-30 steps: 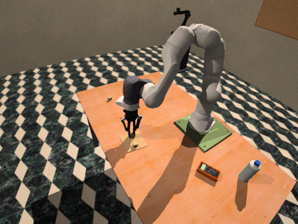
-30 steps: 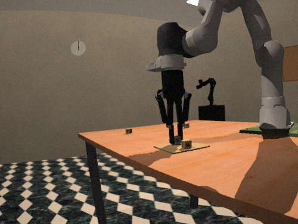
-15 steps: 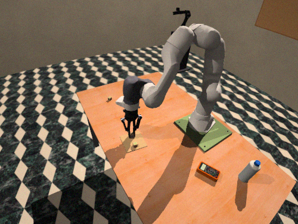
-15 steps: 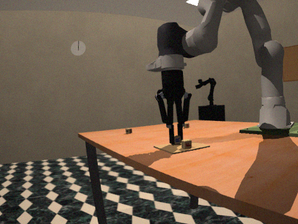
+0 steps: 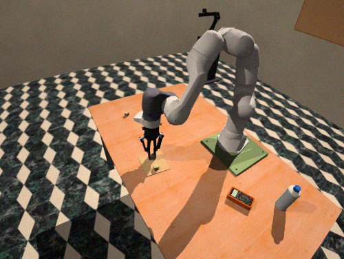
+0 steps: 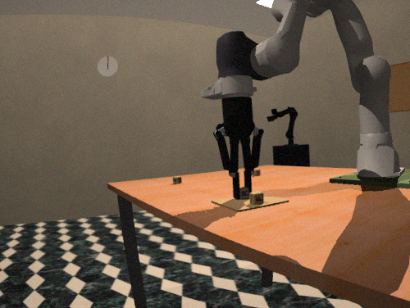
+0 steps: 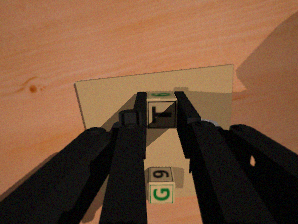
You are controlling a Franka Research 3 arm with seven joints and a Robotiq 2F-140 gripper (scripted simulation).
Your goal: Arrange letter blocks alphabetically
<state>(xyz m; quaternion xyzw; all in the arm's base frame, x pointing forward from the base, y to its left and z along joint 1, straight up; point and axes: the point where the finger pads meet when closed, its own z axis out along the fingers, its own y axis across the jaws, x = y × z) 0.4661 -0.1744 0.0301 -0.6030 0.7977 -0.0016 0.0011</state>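
Now: hand 4 cm to the right of the tan mat, 4 cm above it and 1 cm short of it. Also, from my hand: multimeter: 47 cm to the left, 23 cm behind, 2 cm below.
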